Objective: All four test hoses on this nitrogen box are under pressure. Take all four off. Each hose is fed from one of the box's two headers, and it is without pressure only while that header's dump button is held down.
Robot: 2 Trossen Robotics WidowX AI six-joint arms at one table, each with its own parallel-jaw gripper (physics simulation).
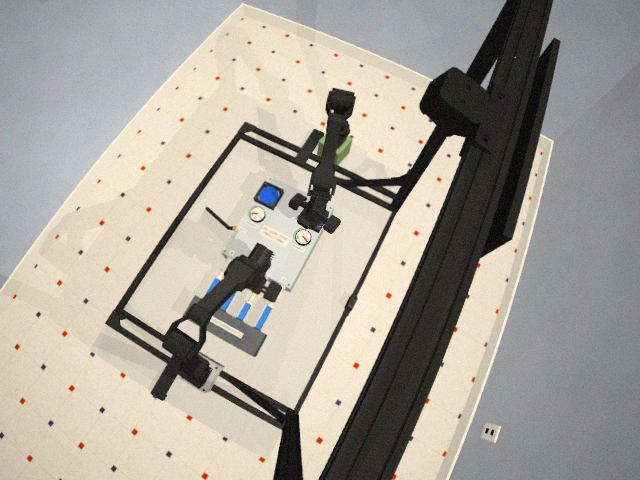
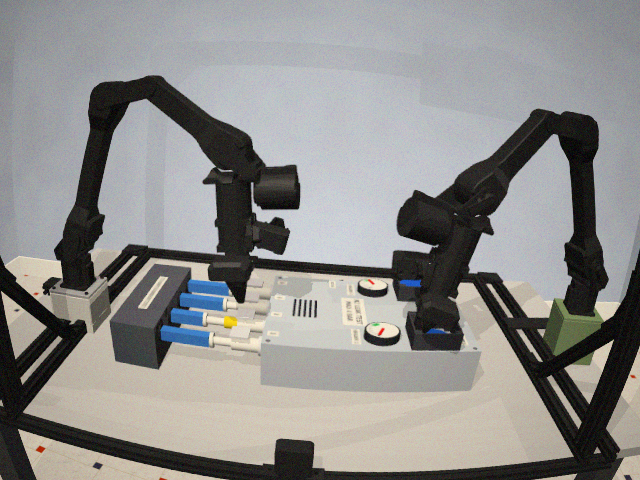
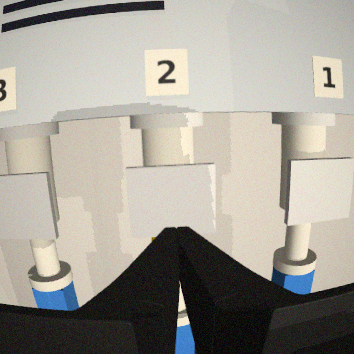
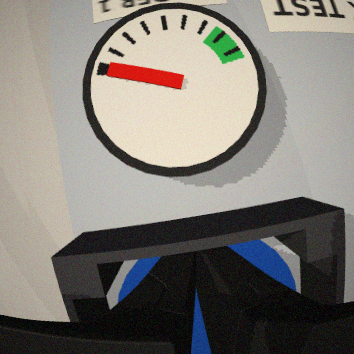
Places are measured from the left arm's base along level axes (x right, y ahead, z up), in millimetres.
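Pixels of known places: left gripper, fingertip midpoint: (image 2: 241, 302) (image 3: 176, 238); left arm's base, origin of the base link: (image 1: 199, 372) (image 2: 78, 283); right arm's base, origin of the base link: (image 2: 578, 309).
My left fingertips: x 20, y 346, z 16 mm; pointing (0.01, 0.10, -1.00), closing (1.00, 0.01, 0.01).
Note:
Ahead of a thing's pixels: the offset from my left fingertips to its top centre. "*": to the spot under its first point.
The grey nitrogen box (image 2: 366, 367) (image 1: 280, 267) has four blue-sleeved hoses plugged into its left end. My left gripper (image 2: 238, 296) (image 1: 255, 286) (image 3: 176, 238) is shut and empty, its tip just above the collar of hose 2 @(* dx -1, dy +10, dz -19 mm) (image 3: 170, 197) (image 2: 230, 322), which shows a yellow band. Hose 1 @(* dx +66, dy +10, dz -19 mm) (image 3: 317, 189) and hose 3 @(* dx -65, dy +8, dz -19 mm) (image 3: 24, 205) sit on either side. My right gripper (image 2: 432, 321) (image 1: 316, 221) (image 4: 192, 241) is shut and presses on the near blue dump button @(dx +55, dy +315, dz -14 mm) (image 4: 263, 258) in its black housing @(* dx +56, dy +274, dz +4 mm) (image 4: 197, 228). The gauge @(* dx +56, dy +232, dz -1 mm) (image 4: 173, 88) (image 2: 382, 333) beside it points to the low end.
The second dump button @(dx -135, dy +312, dz +0 mm) (image 1: 269, 194) (image 2: 410, 283) and its gauge (image 2: 372, 287) are uncovered. A dark grey block @(* dx +102, dy -161, dz -16 mm) (image 2: 137, 324) (image 1: 237, 335) holds the hoses' far ends. A black frame (image 1: 175, 224) rings the work area. A green block (image 1: 343, 150) stands by the right arm's base. A black rod @(* dx -283, dy +163, dz -83 mm) (image 1: 218, 218) lies beside the box.

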